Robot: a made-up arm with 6 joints.
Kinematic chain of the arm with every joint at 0, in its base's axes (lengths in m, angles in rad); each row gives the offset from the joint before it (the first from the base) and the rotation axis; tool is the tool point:
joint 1: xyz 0 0 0.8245 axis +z
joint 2: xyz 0.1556 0 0 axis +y
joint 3: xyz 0 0 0.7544 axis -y
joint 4: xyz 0 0 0.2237 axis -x
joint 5: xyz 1.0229 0 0 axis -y
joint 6: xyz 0.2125 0 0 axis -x
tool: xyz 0 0 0
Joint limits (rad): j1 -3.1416..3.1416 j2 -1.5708..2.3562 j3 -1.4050..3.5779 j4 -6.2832..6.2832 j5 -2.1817..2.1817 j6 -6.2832..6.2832
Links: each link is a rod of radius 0.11 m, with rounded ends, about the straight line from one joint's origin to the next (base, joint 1, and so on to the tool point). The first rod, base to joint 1, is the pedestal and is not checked.
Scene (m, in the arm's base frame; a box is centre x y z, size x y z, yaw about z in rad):
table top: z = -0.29
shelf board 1: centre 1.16 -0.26 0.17 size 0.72 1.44 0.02 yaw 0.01
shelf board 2: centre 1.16 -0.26 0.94 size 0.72 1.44 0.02 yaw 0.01
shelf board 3: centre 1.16 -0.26 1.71 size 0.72 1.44 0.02 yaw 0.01
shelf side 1: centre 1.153 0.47 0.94 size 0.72 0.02 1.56 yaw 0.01
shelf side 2: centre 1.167 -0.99 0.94 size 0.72 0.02 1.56 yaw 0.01
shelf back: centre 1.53 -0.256 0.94 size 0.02 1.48 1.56 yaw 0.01
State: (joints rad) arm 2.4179 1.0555 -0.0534 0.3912 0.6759 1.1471
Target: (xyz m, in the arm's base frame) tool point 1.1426 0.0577 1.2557
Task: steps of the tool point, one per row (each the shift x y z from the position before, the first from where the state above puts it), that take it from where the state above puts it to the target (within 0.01 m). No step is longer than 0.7 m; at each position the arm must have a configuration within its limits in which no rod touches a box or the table.
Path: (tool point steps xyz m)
1: 0.3471 0.3772 0.4719
2: 0.4970 0.1177 0.4535
3: 0.4727 -0.1716 0.3870
4: 0.2955 -0.3832 0.2826
5: 0.0453 -0.4472 0.1552
6: 0.0583 -0.1934 -0.2291
7: -0.0009 -0.1681 -0.2641
8: -0.0356 -0.1369 -0.2879
9: 0.1615 -0.0049 0.0978
10: 0.1920 -0.0116 0.0380
11: 0.1995 -0.0007 -0.0332
12: 0.1818 0.0245 -0.1026

